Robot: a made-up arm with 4 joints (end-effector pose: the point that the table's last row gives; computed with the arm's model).
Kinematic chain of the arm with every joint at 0, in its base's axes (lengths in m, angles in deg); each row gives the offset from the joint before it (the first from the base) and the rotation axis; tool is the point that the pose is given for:
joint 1: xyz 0 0 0.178 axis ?
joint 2: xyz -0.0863 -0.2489 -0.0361 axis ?
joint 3: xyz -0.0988 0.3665 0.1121 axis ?
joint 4: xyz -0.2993 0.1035 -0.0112 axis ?
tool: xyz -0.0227 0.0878 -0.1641
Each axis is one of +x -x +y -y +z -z.
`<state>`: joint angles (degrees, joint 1 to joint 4).
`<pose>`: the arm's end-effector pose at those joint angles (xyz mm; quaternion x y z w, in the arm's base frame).
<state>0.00 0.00 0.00 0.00</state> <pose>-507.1 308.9 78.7 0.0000 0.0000 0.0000 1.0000</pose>
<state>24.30 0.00 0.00 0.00</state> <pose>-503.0 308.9 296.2 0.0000 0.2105 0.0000 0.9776</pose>
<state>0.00 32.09 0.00 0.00</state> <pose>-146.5 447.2 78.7 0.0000 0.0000 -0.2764 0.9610</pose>
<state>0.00 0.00 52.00 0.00</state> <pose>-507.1 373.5 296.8 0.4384 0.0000 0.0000 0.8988</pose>
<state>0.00 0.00 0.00 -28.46</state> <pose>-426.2 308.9 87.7 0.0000 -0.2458 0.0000 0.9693</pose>
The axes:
joint 1: +y
joint 2: -z
joint 3: +x
joint 4: +y

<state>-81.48 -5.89 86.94 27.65</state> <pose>-350.0 220.1 -408.3 0.3680 -0.2966 0.5814 0.6623</pose>
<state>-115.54 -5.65 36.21 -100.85</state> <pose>-9.4 248.0 -235.8 -0.3018 0.9066 -0.0861 0.2819</pose>
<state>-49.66 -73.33 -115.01 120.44</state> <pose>-278.8 -649.1 -360.4 -0.3780 -0.1610 -0.6464 0.6430</pose>
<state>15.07 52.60 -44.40 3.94</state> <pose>-91.0 326.3 14.3 -0.3769 0.3022 -0.3754 0.7910</pose>
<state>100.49 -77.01 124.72 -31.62</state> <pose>419.2 -483.8 651.8 -0.5453 -0.6602 0.5164 0.0125</pose>
